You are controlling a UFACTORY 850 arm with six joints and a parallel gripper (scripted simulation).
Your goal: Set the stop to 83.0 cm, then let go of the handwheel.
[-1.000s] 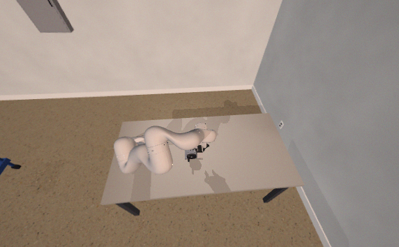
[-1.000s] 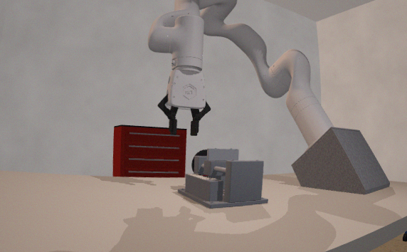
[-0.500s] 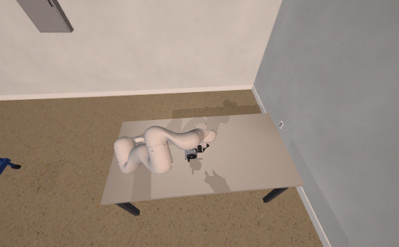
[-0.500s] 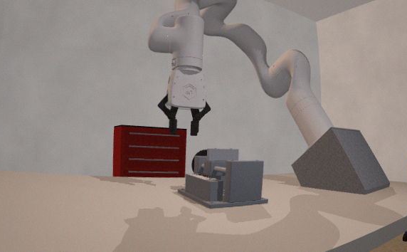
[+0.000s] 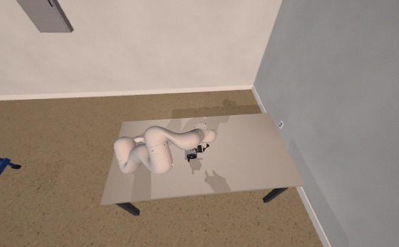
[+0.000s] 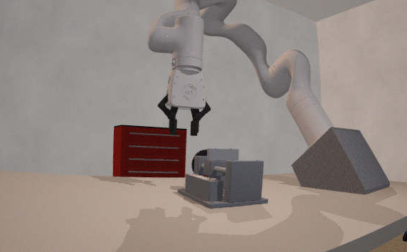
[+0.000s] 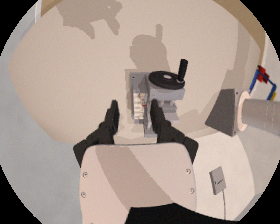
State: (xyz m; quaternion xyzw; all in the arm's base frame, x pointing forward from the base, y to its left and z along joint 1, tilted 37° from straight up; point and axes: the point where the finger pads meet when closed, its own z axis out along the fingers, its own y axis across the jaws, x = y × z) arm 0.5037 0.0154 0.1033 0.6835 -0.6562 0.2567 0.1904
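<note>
Now: hand 90 mm past the handwheel, 30 mm to the left of it and 90 mm above it.
</note>
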